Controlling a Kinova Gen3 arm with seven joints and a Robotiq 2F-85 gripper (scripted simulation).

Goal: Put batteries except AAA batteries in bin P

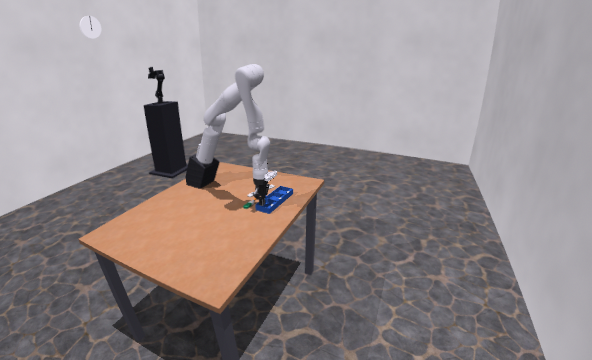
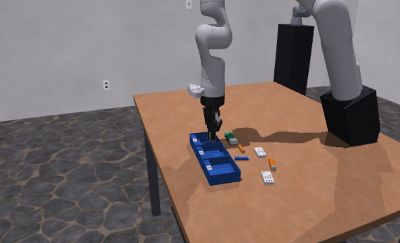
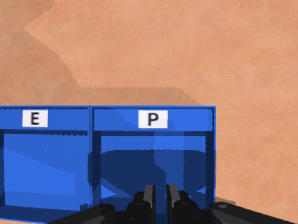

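My gripper is now 9 cm to the right of the blue three-compartment bin, 4 cm short of it and 2 cm above it. From my hand the other things lie so: green thing 8 cm behind, 3 cm below; then small orange battery 7 cm to the left, 7 cm behind, 3 cm below; then blue battery 12 cm to the left, 5 cm behind, 3 cm below.
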